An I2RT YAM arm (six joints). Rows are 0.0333 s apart.
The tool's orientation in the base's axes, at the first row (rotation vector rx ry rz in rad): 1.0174, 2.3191, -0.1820
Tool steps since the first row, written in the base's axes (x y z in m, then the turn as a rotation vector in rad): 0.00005, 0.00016, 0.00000, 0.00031, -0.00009, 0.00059; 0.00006, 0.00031, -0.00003, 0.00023, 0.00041, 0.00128; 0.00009, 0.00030, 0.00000, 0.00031, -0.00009, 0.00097; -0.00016, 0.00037, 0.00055, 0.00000, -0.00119, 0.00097; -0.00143, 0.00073, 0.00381, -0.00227, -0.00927, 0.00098; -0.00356, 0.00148, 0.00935, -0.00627, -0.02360, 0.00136; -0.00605, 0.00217, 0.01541, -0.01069, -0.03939, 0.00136; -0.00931, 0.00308, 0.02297, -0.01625, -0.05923, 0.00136; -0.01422, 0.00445, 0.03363, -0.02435, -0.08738, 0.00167; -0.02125, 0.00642, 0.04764, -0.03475, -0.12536, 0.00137; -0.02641, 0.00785, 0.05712, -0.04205, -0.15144, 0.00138; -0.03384, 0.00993, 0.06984, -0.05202, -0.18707, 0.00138; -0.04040, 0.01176, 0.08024, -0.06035, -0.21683, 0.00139
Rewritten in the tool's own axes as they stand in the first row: 0.00007, 0.00015, -0.00003, -0.00056, 0.00022, -0.00031; 0.00018, 0.00026, -0.00006, -0.00059, 0.00059, -0.00108; 0.00014, 0.00027, -0.00006, -0.00077, 0.00026, -0.00061; 0.00000, 0.00020, -0.00065, -0.00130, -0.00073, -0.00038; -0.00096, -0.00009, -0.00402, -0.00516, -0.00797, 0.00136; -0.00251, -0.00048, -0.00978, -0.01224, -0.02076, 0.00415; -0.00421, -0.00111, -0.01612, -0.01979, -0.03491, 0.00757; -0.00622, -0.00197, -0.02411, -0.02928, -0.05269, 0.01186; -0.00883, -0.00334, -0.03555, -0.04280, -0.07804, 0.01759; -0.01185, -0.00544, -0.05092, -0.06092, -0.11193, 0.02616; -0.01362, -0.00707, -0.06153, -0.07340, -0.13530, 0.03179; -0.01562, -0.00951, -0.07607, -0.09044, -0.16722, 0.03950; -0.01692, -0.01176, -0.08823, -0.10468, -0.19389, 0.04593
